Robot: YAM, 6 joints.
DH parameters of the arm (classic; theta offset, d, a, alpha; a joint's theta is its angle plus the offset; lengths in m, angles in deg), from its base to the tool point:
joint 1: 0 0.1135 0.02 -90
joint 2: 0 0 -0.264 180
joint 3: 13.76 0 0.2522 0
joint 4: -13.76 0 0.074 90
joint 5: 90 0 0 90
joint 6: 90 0.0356 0 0
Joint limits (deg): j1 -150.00..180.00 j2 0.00..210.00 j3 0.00..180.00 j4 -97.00..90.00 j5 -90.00..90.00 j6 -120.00..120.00
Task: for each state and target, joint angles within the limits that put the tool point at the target. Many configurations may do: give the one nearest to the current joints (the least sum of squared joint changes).
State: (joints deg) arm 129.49 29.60 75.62 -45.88 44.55 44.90
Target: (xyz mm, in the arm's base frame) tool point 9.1 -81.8 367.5
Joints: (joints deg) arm 84.50 1.28 64.21 -61.47 28.34 44.90
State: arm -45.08 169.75 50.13 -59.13 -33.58 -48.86
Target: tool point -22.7 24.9 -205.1
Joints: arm -29.49 210.00 63.03 -31.56 -17.16 -48.86
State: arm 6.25 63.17 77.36 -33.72 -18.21 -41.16
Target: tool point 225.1 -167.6 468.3
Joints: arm -38.21 75.06 89.76 -25.52 -12.27 -41.16
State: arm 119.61 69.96 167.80 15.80 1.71 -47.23
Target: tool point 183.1 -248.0 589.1
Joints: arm 126.08 71.37 180.00 64.84 3.15 -47.23
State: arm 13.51 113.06 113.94 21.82 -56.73 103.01
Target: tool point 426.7 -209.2 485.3
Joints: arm -29.33 121.53 129.95 23.45 -48.45 103.01
